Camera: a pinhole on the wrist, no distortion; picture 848 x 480 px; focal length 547.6 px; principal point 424.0 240.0 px. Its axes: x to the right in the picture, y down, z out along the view. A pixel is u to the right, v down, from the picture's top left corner.
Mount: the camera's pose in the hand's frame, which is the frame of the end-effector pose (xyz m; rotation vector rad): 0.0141 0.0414 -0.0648 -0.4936 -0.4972 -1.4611
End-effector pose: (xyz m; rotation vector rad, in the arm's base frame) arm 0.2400 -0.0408 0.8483 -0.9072 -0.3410 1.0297
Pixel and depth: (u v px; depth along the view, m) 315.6 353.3 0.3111
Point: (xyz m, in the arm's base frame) 0.0175 0.1475 0.7085
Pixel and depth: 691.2 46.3 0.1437
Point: 0.1230 -0.0122 0.8569
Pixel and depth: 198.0 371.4 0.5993
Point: -0.2166 0.3277 0.5171
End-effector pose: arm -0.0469 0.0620 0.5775 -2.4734 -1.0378 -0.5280
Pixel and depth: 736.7 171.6 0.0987
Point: 0.0037 0.0528 0.5261
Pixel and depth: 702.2 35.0 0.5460
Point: 0.0295 0.1384 -0.0010
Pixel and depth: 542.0 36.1 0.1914
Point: 0.0233 0.0090 0.4262
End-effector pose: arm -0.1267 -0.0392 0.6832 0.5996 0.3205 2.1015
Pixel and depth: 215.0 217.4 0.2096
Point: -0.2571 -0.1700 0.8310
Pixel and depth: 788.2 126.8 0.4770
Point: 0.1334 -0.1394 1.1207
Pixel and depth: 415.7 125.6 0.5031
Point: -0.1404 -0.3134 1.0889
